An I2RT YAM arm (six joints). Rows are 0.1 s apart.
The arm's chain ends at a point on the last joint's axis. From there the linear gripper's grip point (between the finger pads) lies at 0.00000 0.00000 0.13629 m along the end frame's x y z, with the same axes.
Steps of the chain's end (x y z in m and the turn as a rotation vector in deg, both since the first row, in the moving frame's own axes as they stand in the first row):
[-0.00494 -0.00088 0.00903 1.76 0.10 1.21]
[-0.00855 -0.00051 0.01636 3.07 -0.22 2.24]
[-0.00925 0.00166 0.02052 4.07 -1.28 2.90]
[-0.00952 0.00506 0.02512 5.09 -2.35 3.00]
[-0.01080 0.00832 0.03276 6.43 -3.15 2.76]
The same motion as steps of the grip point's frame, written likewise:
[-0.00466 -0.00506 0.00897 1.76 0.10 1.21]
[-0.00893 -0.00782 0.01616 3.07 -0.22 2.24]
[-0.01205 -0.00809 0.02014 4.07 -1.28 2.90]
[-0.01478 -0.00717 0.02447 5.09 -2.35 3.00]
[-0.01790 -0.00711 0.03170 6.43 -3.15 2.76]

